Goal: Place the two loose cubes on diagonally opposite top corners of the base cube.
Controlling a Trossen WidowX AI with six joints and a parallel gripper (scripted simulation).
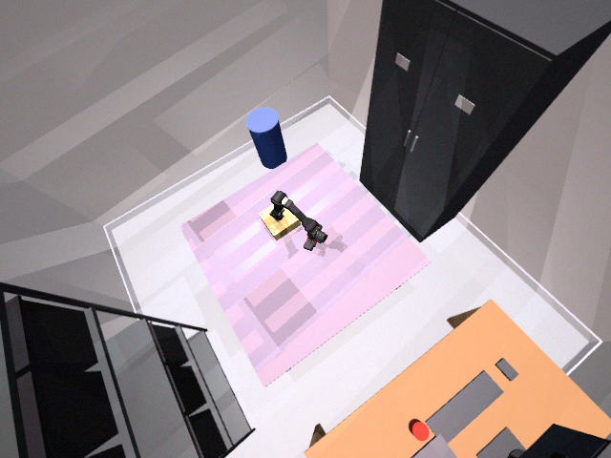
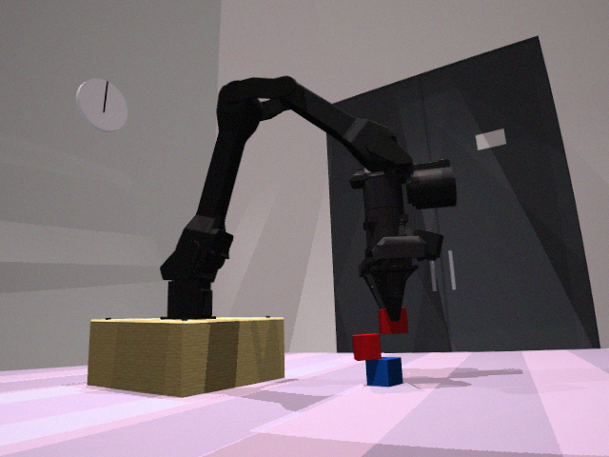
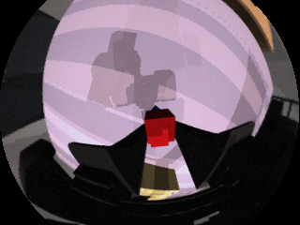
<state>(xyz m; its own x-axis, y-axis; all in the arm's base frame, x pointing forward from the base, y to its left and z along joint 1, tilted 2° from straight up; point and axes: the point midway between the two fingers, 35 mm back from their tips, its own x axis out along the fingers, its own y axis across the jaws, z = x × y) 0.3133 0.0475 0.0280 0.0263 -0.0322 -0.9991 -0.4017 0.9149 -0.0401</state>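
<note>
My gripper tip is now 1 cm past the blue base cube, 1 cm to the left of it and 7 cm above it.
</note>
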